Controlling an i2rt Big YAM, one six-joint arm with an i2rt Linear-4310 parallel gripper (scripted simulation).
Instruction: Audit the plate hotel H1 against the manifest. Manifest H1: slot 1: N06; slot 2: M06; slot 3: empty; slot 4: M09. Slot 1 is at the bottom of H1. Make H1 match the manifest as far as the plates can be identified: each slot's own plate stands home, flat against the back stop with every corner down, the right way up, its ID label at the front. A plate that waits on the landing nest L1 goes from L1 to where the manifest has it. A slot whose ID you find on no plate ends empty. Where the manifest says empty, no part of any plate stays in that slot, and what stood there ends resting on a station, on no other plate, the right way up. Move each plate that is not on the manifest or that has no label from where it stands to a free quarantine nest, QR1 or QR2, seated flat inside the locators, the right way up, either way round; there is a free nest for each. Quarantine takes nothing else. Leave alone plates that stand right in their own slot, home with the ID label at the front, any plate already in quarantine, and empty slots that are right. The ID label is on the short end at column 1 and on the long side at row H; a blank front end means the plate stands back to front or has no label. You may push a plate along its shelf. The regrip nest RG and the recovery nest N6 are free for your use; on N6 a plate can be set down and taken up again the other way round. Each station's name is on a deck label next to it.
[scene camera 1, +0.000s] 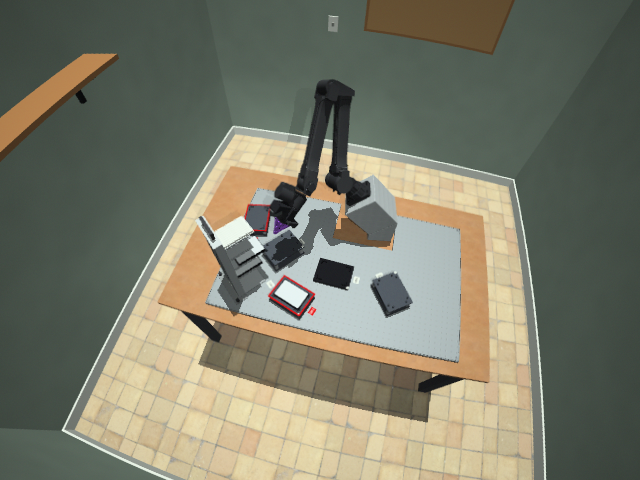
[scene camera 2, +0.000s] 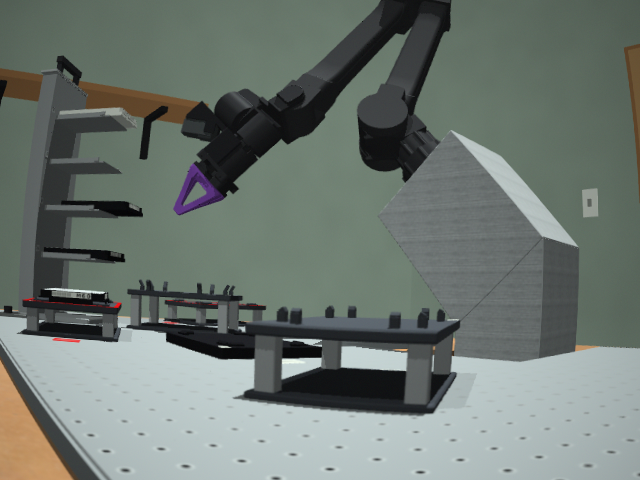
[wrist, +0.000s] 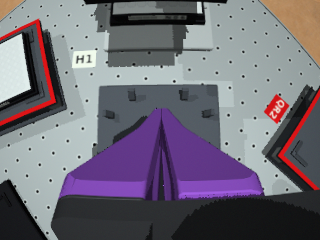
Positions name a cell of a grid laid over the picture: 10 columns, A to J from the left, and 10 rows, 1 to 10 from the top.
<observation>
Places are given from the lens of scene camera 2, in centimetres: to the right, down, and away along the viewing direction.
my gripper (scene camera 2: C5): -23, -4, 91
shelf (scene camera 2: B4): -40, -12, 90
</observation>
